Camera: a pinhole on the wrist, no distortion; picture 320 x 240 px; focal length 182.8 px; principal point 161.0 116.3 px. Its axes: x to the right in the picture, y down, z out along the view. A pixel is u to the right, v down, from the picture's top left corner.
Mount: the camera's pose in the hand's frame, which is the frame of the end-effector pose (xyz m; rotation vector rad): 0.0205 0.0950 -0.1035 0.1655 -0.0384 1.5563
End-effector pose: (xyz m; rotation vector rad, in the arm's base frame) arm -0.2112 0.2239 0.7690 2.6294 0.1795 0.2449
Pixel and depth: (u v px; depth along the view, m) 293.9 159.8 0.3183
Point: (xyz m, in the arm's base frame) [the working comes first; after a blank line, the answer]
In the camera's frame: 0.2314 0.0757 0.3183

-0.1622 -0.1412 0.6889
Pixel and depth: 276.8 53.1 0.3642
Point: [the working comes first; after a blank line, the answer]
In the camera's frame: 0.2307 -0.1259 0.3642

0.0427 -0.1127 0.6890
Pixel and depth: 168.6 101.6 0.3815
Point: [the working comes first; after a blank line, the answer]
In the camera's frame: 0.0159 -0.0307 0.3815

-0.0703 0.0592 0.5740
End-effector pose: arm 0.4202 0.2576 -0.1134 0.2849 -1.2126 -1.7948
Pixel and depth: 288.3 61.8 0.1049
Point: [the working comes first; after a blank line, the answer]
In the camera's frame: 0.0731 -0.0313 0.1049

0.4678 0.1999 0.0343
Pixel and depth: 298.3 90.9 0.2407
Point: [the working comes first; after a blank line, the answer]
In the camera's frame: 0.1808 -0.0334 0.2407

0.4173 0.2707 0.1842
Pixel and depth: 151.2 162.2 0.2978
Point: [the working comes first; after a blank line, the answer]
In the camera's frame: -0.0160 0.0748 0.2978

0.3384 0.3971 0.0067
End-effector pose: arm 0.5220 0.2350 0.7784 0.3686 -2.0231 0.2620
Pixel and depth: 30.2 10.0 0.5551
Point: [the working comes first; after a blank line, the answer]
In the camera's frame: -0.3972 -0.3228 0.5551

0.1918 -0.2916 0.9580
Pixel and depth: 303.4 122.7 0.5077
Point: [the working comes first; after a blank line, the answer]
In the camera's frame: 0.3955 0.0178 0.5077

-0.0252 0.4667 0.6051
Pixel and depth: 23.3 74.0 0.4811
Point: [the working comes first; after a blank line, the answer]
In the camera's frame: -0.3624 -0.1113 0.4811

0.3113 -0.2004 0.7883
